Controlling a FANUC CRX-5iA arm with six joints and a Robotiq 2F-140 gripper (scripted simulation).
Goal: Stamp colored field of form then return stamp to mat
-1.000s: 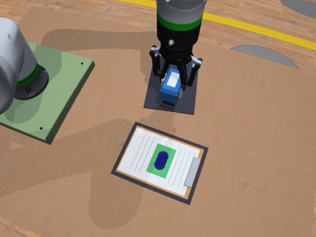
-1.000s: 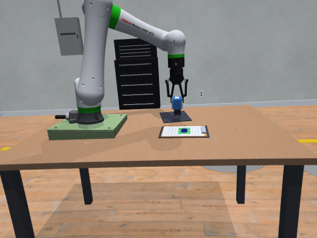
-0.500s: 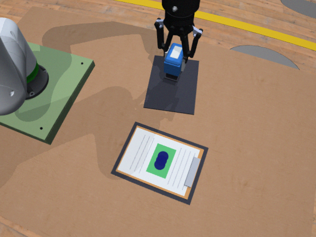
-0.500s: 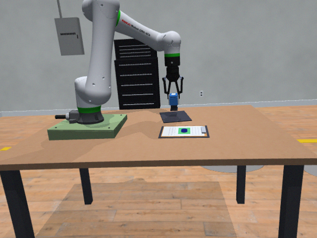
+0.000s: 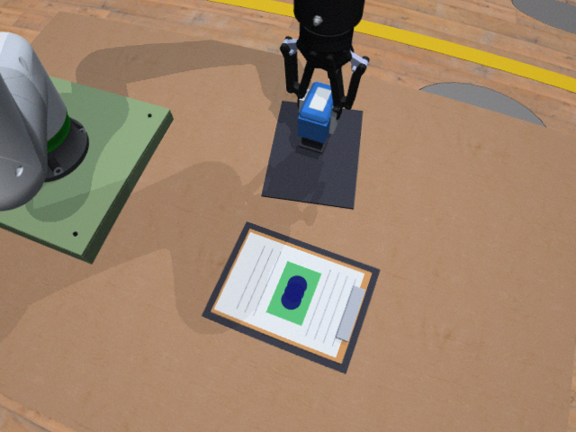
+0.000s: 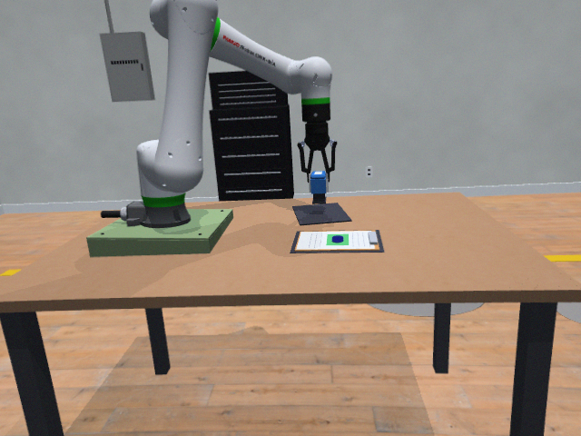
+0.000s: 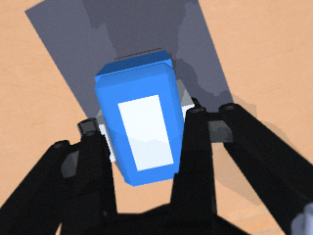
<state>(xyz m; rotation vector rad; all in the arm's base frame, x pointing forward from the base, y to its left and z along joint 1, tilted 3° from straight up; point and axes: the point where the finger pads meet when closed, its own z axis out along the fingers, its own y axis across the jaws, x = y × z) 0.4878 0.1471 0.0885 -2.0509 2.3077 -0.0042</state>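
Now: the dark mat 10 mm to the right of my hand and 110 mm below it. Round my hand: form 40 mm ahead, 290 mm to the right, 100 mm below; then stamp 20 mm below.
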